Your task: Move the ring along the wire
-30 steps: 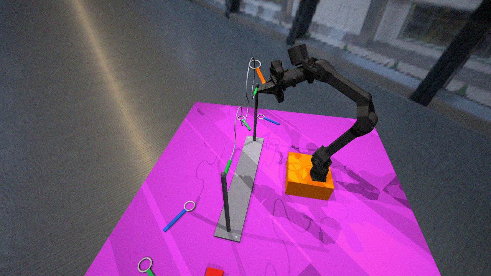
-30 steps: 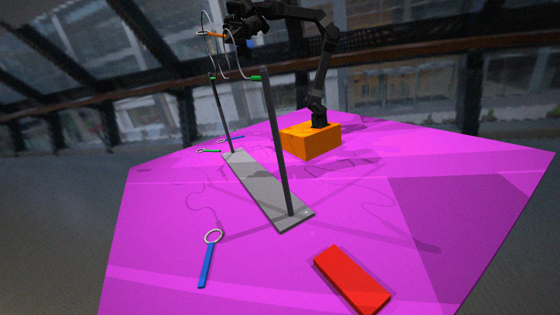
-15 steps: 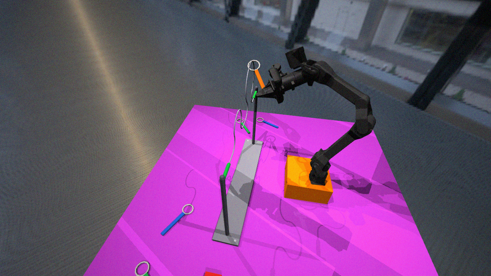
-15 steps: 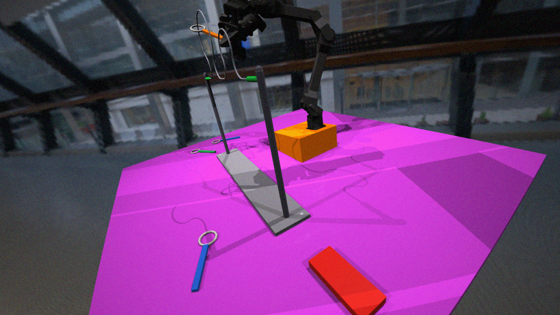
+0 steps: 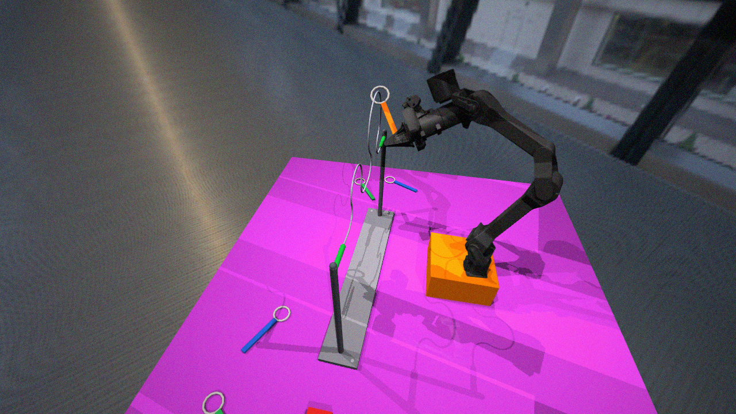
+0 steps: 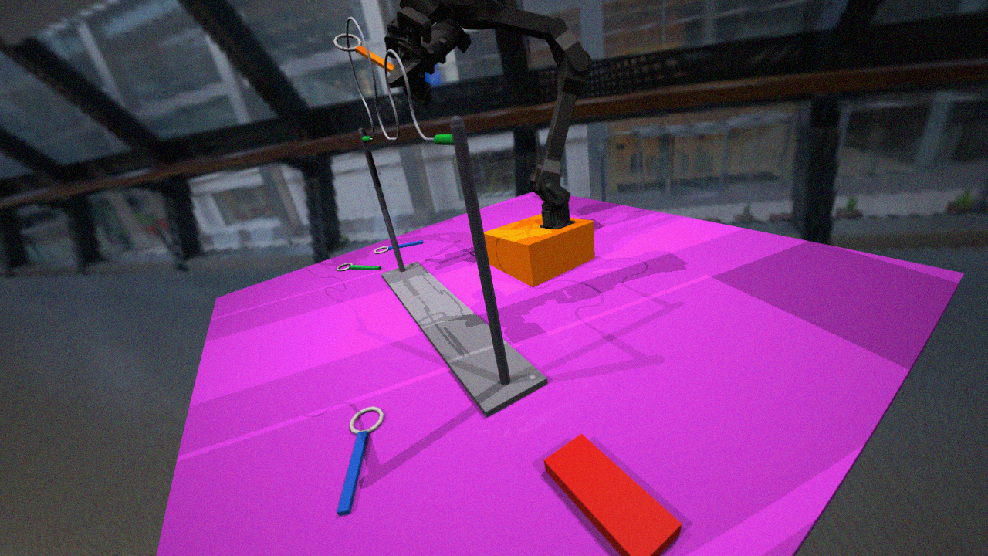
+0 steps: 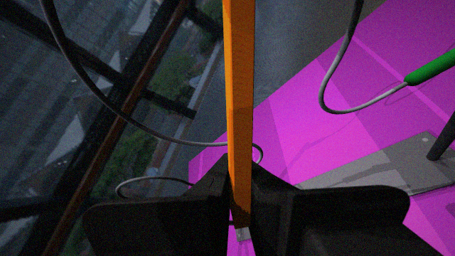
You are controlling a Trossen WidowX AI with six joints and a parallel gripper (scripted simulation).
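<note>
My gripper tip is 70 mm to the left of the ring with orange handle and 70 mm below it. From my gripper tip the other things lie so: red block (570 mm to the left, 450 mm below, 120 mm ahead); then ring with blue handle (460 mm below, 300 mm ahead, 290 mm to the left).
</note>
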